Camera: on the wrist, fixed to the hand. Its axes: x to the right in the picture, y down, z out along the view.
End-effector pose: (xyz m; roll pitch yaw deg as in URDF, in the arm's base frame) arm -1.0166 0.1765 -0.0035 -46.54 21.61 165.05
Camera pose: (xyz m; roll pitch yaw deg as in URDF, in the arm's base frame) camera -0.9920 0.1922 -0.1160 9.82 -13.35 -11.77
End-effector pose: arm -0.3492 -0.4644 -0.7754 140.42 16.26 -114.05
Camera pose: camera -0.3641 -0.5169 -0.6727 -175.38 -24.79 63.66
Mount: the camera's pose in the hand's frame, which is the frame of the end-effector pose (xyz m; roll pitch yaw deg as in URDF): 0.0231 0.0664 -0.0926 -36.03 7.91 176.14
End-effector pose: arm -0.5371 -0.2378 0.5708 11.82 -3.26 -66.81
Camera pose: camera -0.4491 -0.2300 0.4952 -48.22 10.20 107.74
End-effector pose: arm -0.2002 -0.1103 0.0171 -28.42 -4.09 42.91
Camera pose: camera -0.1872 -0.0786 -0.0940 -7.28 12.88 -136.69
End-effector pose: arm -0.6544 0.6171 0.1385 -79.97 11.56 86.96
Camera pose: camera -0.5746 0.6192 0.0540 43.09 -6.33 -85.88
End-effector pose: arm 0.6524 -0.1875 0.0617 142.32 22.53 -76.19
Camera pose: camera 0.6718 -0.2496 0.1580 -177.13 -31.13 101.71
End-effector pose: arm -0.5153 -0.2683 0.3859 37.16 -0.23 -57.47
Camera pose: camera -0.4110 -0.2294 0.3523 -73.23 4.21 114.68
